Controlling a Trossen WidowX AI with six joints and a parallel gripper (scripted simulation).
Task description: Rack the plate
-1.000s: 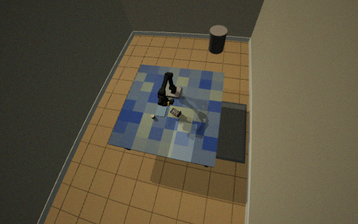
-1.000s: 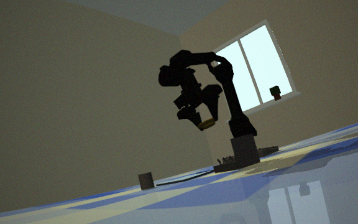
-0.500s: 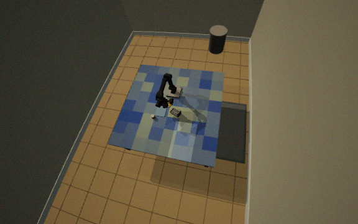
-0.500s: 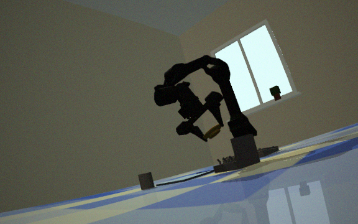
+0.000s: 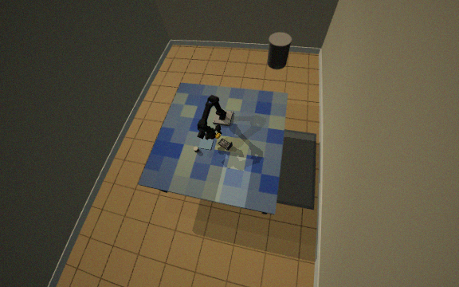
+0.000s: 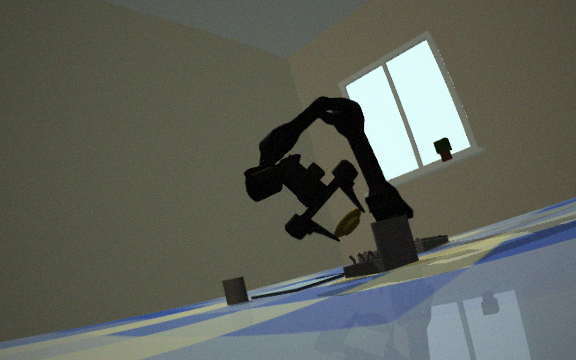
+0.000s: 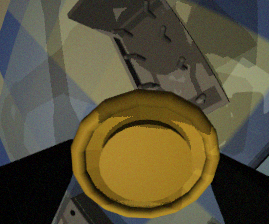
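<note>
My gripper tip is 40 mm short of the dish rack, 60 mm to the right of it and 70 mm above it. Round my gripper tip: light-blue mat (50 mm ahead, 130 mm to the right, 90 mm below); cup (150 mm ahead, 210 mm to the right, 70 mm below); yellow plate (10 mm above).
</note>
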